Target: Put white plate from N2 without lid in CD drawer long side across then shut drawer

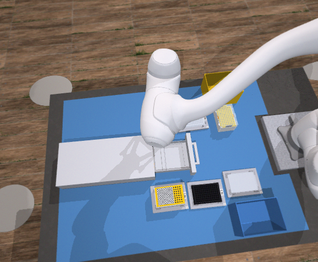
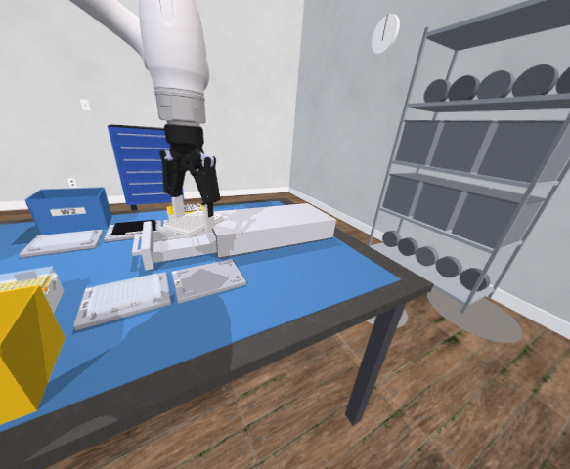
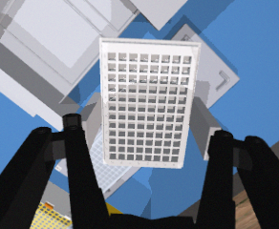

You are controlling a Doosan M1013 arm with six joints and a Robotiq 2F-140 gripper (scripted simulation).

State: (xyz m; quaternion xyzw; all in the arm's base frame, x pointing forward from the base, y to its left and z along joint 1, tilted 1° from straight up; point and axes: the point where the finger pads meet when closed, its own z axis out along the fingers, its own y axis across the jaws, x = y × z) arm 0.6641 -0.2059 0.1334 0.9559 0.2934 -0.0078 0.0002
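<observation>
Right now the drawer is 140 mm to the left of my hand, 140 mm below it and 10 mm ahead of it. The rest, counted from my hand: black plate (350 mm to the left, 150 mm below, 130 mm behind); white plate (20 mm below); yellow tip box (320 mm to the left, 110 mm below, 40 mm ahead).
</observation>
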